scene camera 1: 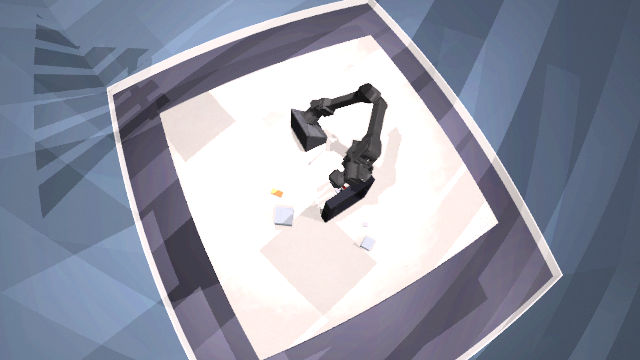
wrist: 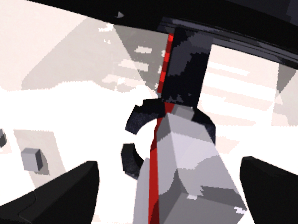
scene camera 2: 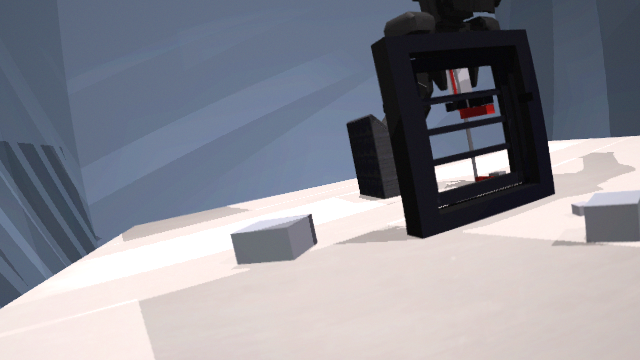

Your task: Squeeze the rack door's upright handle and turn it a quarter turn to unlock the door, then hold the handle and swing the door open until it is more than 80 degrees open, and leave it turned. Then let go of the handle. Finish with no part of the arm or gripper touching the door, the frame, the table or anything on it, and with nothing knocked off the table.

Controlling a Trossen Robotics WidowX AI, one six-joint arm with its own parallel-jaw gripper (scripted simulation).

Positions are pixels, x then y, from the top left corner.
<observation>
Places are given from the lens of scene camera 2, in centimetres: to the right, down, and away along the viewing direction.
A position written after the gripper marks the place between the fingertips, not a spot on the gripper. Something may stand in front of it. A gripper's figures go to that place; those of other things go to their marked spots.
gripper (scene camera 2: pixel 459 88): 19, -12, 57
black rack (scene camera 2: pixel 507 52): 24, -16, 50
grey box (scene camera 2: pixel 283 239): -4, 6, 47
The marked spots on the black rack and the grey box are 36 cm apart.
</observation>
